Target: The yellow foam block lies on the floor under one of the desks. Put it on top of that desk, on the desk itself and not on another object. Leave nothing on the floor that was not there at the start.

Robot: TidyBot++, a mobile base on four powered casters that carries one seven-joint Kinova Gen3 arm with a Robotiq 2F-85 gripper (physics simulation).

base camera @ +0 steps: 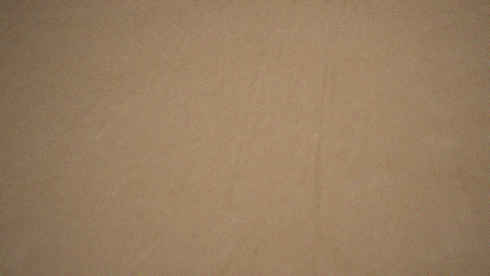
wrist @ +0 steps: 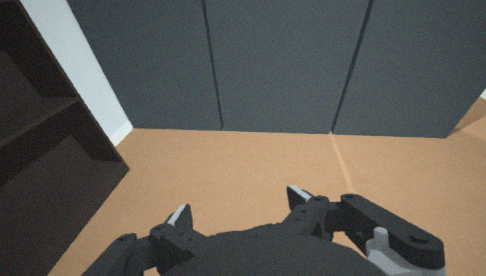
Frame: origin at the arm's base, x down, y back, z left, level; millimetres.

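Seen in the pictures: gripper, fingertip midpoint: [wrist: 240,206].
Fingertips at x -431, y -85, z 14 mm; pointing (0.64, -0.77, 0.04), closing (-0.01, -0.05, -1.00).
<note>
A point is followed by its place in that frame.
My gripper [wrist: 240,206] {x -431, y -85, z 13 mm} is open and empty in the wrist view, its two fingertips wide apart above the tan floor [wrist: 225,165] {x 396, y -891, z 106 mm}. The yellow foam block does not show in the base camera view or the wrist view. No desk shows in either view. The base camera view shows tan floor [base camera: 240,150] {x 396, y -402, z 47 mm} with faint marks.
A dark grey panelled partition [wrist: 280,65] {x -182, y -1208, z -344 mm} stands across the back in the wrist view. A dark brown shelf unit [wrist: 100,125] stands at the left. A pale wall [wrist: 75,55] {x -339, y -1393, z 1063 mm} with a white baseboard [wrist: 121,134] {x 353, y -1373, z 1055 mm} shows between them. A light strip [wrist: 340,157] crosses the floor.
</note>
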